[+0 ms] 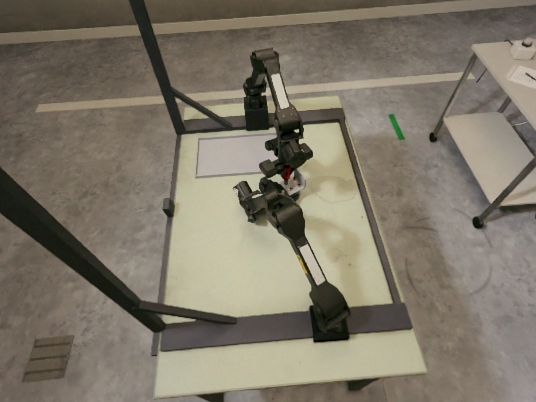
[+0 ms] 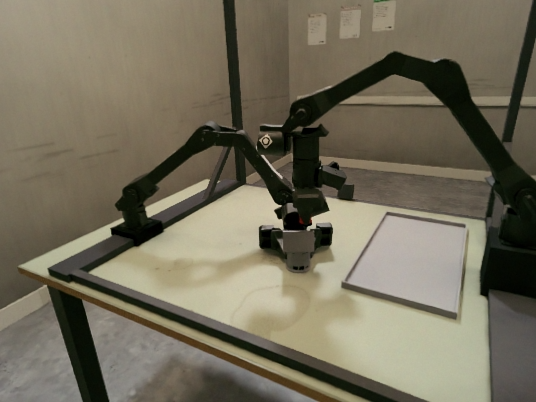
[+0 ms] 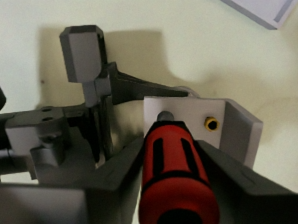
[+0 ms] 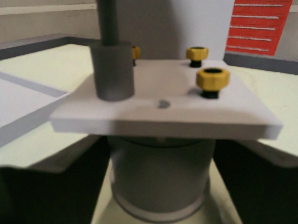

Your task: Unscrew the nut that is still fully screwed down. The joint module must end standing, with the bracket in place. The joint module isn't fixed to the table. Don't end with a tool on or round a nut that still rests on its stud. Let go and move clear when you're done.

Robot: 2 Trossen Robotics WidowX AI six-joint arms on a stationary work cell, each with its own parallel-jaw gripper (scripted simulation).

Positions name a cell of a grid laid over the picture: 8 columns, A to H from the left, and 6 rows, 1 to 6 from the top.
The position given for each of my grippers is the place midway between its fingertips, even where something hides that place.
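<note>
It is my left gripper that I see at (image 1: E3). I see my left gripper (image 2: E4) again together with my right gripper (image 2: E4). A pale bracket (image 3: G4) shows along with my left gripper (image 3: E4) and my right gripper (image 3: F4). Then there is the bracket (image 4: E3) once more, with my right gripper (image 4: E4).
</note>
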